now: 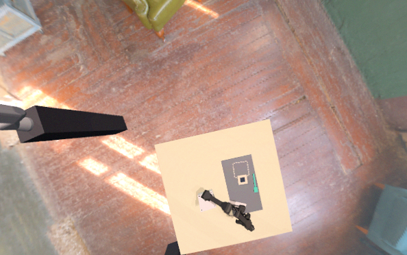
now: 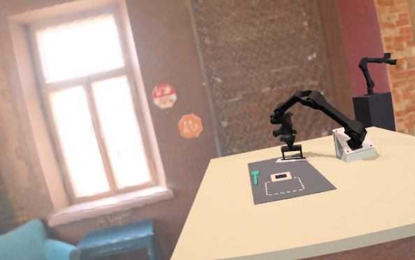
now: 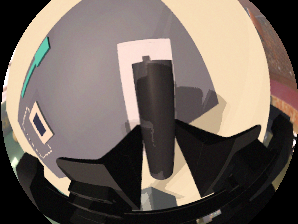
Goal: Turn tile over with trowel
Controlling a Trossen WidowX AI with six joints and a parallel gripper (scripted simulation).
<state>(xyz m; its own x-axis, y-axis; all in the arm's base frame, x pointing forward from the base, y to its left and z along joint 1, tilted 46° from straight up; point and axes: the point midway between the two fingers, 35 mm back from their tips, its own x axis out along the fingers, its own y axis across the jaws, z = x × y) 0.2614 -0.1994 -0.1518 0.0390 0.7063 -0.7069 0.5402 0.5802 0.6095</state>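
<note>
Right now the trowel is 30 mm below my gripper tip, 20 mm ahead of it and 10 mm to the right of it. From my gripper tip the other things lie so: teal t-shaped piece 270 mm ahead, 150 mm to the left, 60 mm below; then cream tile 250 mm to the left, 160 mm ahead, 60 mm below; then grey mat 190 mm to the left, 130 mm ahead, 90 mm below.
</note>
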